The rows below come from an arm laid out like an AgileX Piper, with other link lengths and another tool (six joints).
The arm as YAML. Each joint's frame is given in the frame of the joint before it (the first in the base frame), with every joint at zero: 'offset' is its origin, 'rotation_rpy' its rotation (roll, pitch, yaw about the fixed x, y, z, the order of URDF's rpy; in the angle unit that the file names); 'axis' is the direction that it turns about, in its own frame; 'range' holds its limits. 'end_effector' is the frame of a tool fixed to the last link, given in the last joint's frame.
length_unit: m
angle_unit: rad
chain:
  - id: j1
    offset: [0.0, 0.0, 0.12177]
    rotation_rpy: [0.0, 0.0, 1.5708]
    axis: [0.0, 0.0, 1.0]
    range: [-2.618, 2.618]
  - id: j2
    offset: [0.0, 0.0, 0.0]
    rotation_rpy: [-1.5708, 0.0, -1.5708]
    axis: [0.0, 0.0, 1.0]
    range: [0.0, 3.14]
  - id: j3
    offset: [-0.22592, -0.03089, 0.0]
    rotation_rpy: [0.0, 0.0, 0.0]
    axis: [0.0, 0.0, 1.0]
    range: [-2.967, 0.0]
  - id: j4
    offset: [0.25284, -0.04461, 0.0]
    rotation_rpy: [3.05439, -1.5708, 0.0]
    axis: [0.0, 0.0, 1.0]
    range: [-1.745, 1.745]
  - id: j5
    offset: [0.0, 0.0, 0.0]
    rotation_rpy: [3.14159, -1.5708, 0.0]
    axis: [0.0, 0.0, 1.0]
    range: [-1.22, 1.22]
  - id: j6
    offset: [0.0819, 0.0, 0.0]
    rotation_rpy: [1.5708, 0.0, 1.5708]
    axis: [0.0, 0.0, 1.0]
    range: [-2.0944, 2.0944]
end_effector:
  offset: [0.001, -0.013, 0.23]
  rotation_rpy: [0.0, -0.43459, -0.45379]
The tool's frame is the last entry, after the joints.
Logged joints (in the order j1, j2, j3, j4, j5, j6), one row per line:
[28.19, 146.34, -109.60, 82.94, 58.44, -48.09]
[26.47, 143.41, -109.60, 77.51, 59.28, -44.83]
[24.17, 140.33, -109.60, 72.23, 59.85, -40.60]
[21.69, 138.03, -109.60, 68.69, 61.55, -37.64]
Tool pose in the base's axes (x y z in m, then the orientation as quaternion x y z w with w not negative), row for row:
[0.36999, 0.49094, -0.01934, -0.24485, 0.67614, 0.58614, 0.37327]
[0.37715, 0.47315, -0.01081, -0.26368, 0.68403, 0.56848, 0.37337]
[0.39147, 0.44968, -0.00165, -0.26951, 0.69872, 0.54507, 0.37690]
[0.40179, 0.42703, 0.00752, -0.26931, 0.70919, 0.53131, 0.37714]
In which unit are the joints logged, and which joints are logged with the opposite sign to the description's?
The joints are logged in degrees. Opposite sign: none.
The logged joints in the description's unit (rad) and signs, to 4 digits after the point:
[0.4920, 2.5541, -1.9129, 1.4476, 1.0200, -0.8393]
[0.4620, 2.5030, -1.9129, 1.3528, 1.0346, -0.7824]
[0.4218, 2.4492, -1.9129, 1.2607, 1.0446, -0.7086]
[0.3786, 2.4091, -1.9129, 1.1989, 1.0743, -0.6569]

